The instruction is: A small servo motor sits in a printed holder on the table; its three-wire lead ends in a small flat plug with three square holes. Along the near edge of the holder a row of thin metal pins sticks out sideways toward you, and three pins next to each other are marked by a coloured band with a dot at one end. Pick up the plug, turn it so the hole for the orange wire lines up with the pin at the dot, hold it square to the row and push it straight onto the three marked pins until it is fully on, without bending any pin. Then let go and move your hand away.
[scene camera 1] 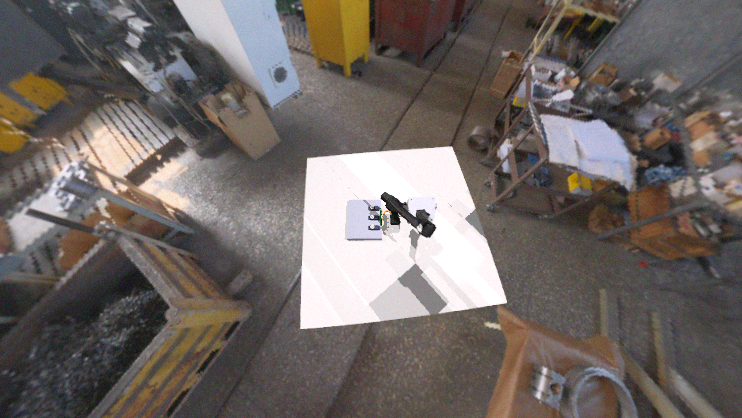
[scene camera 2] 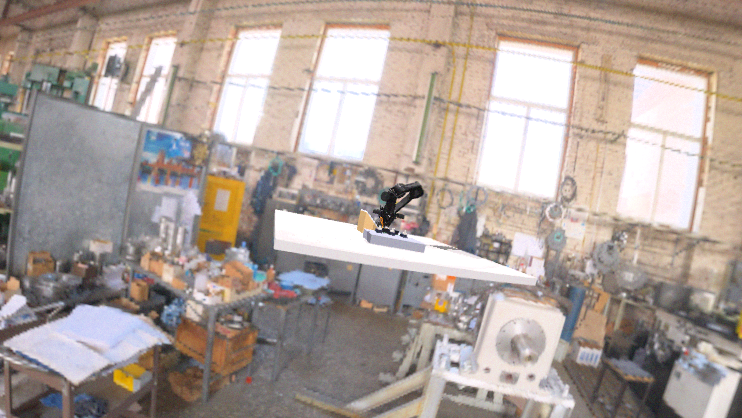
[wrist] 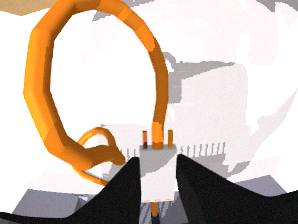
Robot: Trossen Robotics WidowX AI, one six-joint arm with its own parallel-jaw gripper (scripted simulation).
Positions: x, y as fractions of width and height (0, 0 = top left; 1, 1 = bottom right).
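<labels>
I can see a printed holder (scene camera 2: 0.51, 0.57), and it is 1700 mm from the lens.
</labels>
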